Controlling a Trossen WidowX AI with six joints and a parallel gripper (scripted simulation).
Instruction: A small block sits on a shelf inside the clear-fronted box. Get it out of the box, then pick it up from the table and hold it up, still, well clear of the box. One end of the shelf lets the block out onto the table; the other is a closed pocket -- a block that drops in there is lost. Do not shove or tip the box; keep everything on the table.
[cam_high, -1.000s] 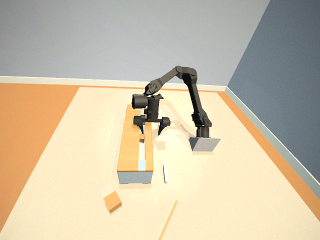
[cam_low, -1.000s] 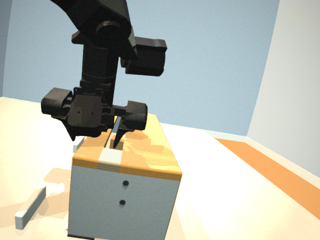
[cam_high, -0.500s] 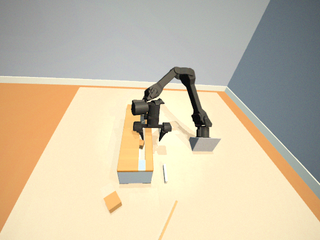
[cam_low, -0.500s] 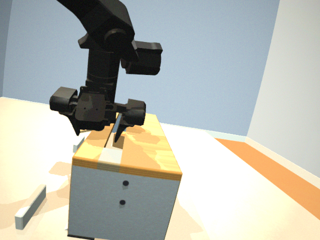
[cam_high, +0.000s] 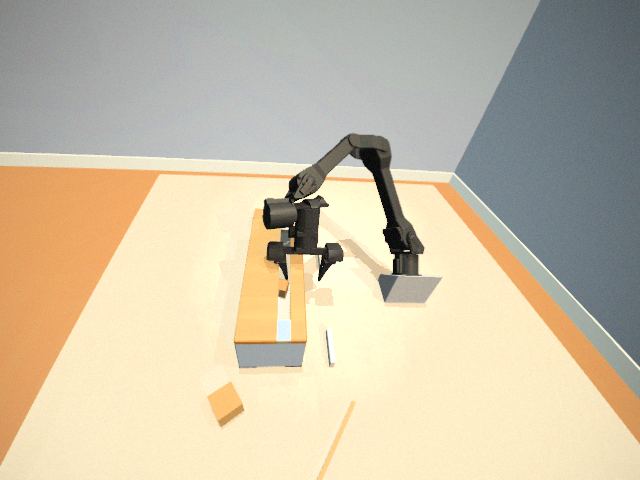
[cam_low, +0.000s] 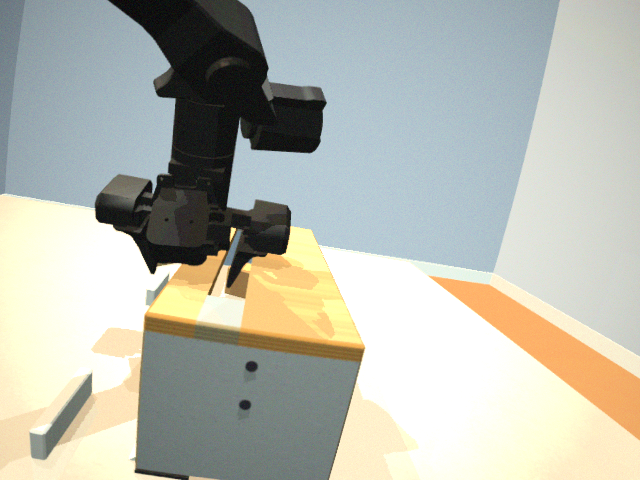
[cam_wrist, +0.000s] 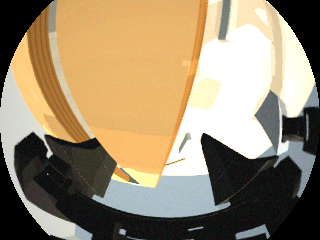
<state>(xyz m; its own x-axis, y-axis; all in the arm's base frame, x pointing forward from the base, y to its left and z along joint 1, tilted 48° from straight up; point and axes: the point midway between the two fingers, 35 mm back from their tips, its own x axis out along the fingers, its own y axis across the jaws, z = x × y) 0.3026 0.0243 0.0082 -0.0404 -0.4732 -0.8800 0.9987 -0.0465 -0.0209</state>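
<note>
The long box lies 4 cm ahead of my gripper tip, 1 cm to the right of it and 2 cm below it. Round my gripper tip: orange block 6 cm ahead, 2 cm to the left; thin orange stick 5 cm behind, 34 cm to the left, 8 cm below.
</note>
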